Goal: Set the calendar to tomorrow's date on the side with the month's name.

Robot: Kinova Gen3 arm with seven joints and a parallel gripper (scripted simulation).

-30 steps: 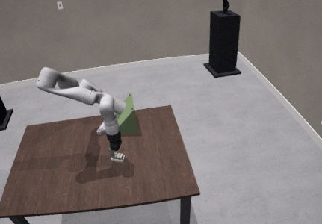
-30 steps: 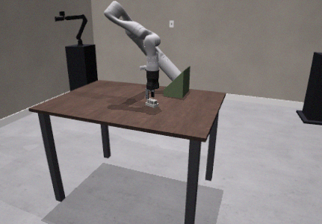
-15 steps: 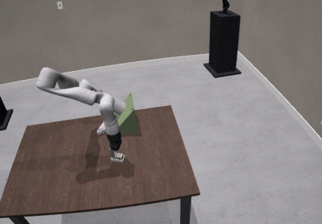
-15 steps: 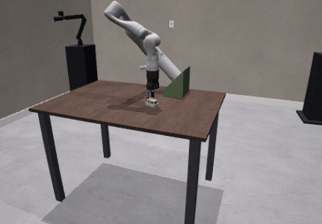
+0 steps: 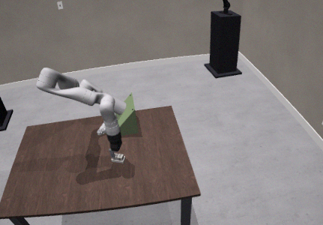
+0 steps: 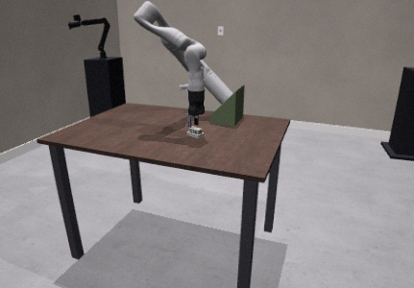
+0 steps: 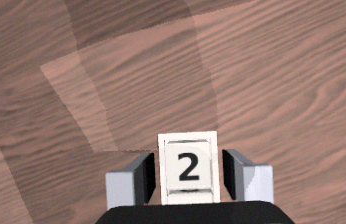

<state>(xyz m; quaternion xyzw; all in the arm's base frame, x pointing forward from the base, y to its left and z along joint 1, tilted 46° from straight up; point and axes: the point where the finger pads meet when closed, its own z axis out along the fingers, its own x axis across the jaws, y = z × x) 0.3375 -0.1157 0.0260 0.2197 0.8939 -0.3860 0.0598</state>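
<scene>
Now: hand 4 cm above the digit cube. Round my hand: white calendar tray (6 cm below, 2 cm to the left, 1 cm ahead); then white cube (4 cm below, 3 cm to the left, 1 cm ahead).
</scene>
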